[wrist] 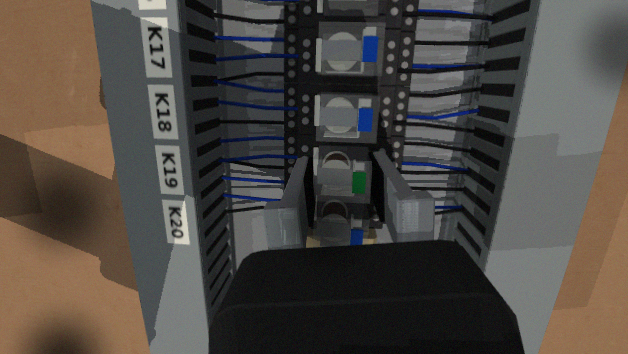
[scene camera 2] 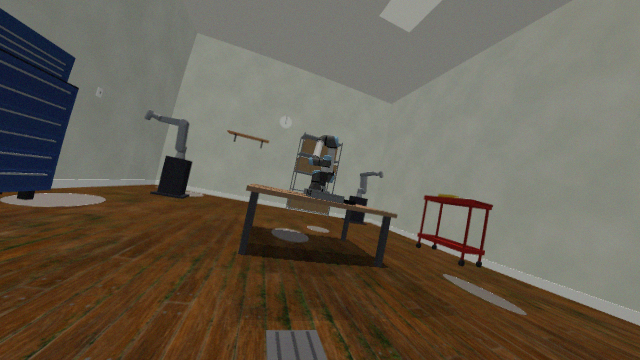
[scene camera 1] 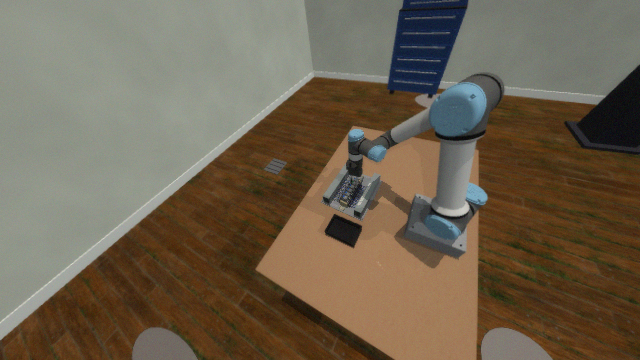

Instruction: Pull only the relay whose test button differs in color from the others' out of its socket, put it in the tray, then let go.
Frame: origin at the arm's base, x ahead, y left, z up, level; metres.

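Where they show: gripper, fingertip midpoint: (wrist: 341, 175) (scene camera 1: 353, 183); arm's base at its link origin: (scene camera 2: 315, 189).
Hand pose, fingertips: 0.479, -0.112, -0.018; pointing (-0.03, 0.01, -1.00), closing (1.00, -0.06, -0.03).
Each offset is from my fingertips to the top centre of the thing, as dx, dy, dz. "spot": to the spot under its first point. Level surfaces: height alone.
The relay with the green test button @(+0.000, +0.001, +0.015) (wrist: 359, 182) stands in the socket row, beside the label K19 @(spot: -0.086, +0.016, +0.008) (wrist: 170, 170) in the wrist view. The other relays in view, such as the one at K18 @(+0.006, +0.029, +0.014) (wrist: 342, 117) and the one at K17 @(+0.012, +0.058, +0.014) (wrist: 345, 51), have blue buttons. My gripper (wrist: 341, 175) (scene camera 1: 354, 176) is shut on the green-button relay, one finger on each side. The relay behind it, at K20 @(-0.004, -0.028, +0.014) (wrist: 334, 227), is partly hidden by the gripper body. The black tray @(spot: -0.020, +0.290, -0.052) (scene camera 1: 343, 231) lies on the table near the socket panel, with no relay visible in it.
Grey slotted wire ducts (wrist: 505, 125) (scene camera 1: 371, 192) run along both sides of the relay row, with blue and black wires between. The wooden table @(dz -0.055) (scene camera 1: 400, 280) (scene camera 2: 295, 194) carries the panel, the tray and the robot's base (scene camera 1: 435, 235).
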